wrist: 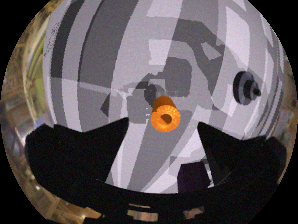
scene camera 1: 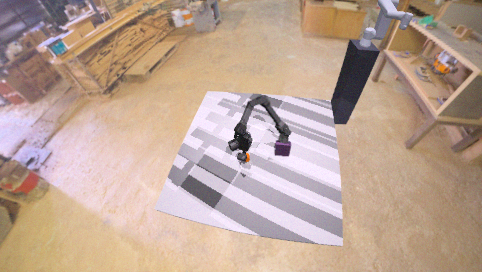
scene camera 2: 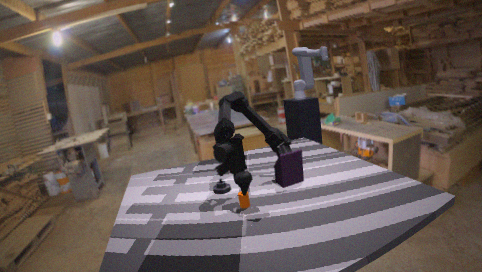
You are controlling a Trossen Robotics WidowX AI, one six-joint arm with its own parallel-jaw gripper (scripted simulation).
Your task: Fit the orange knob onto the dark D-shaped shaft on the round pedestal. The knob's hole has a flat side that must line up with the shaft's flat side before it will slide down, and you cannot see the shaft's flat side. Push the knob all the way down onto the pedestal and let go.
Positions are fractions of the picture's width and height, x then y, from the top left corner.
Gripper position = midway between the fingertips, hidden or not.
My gripper (scene camera 2: 0.50, 0.70) is open, with nothing in its grasp. I also see an orange knob (wrist: 0.56, 0.52) and a shaft (wrist: 0.82, 0.40).
My gripper shows as well in the wrist view (wrist: 0.55, 0.55).
